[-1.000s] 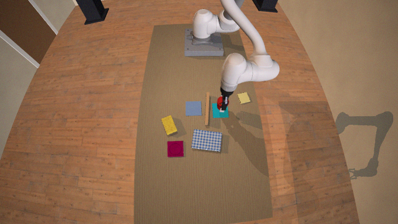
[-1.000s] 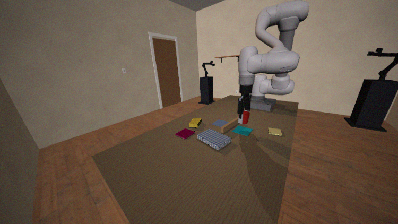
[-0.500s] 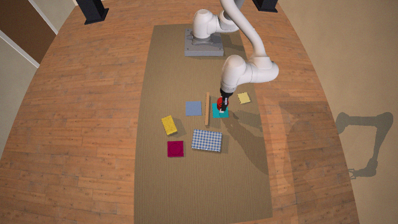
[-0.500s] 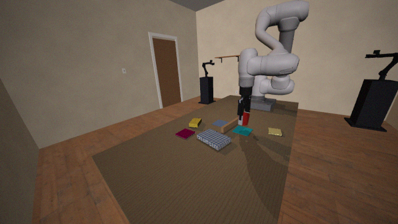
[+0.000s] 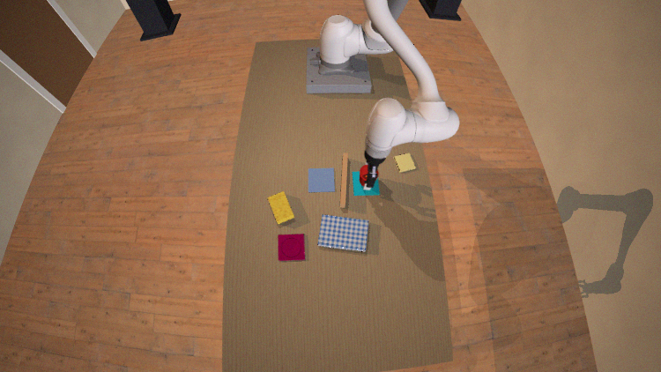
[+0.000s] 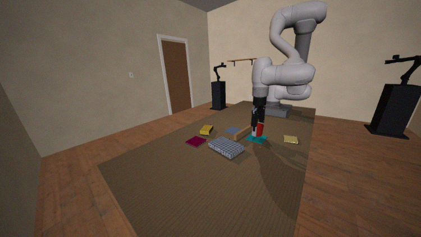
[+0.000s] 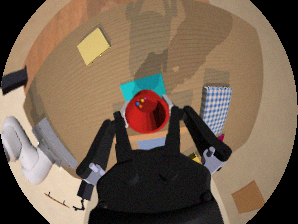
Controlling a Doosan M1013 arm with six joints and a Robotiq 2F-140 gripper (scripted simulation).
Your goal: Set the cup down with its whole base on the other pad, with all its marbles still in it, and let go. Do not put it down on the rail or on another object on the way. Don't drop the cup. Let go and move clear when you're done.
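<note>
Right now my hand is 7 cm above the teal pad. From my hand the other things lie so: red cup: 2 cm below; flat yellow square: 8 cm behind, 19 cm to the left, 6 cm below; wooden rail: 2 cm behind, 9 cm to the right, 5 cm below.
</note>
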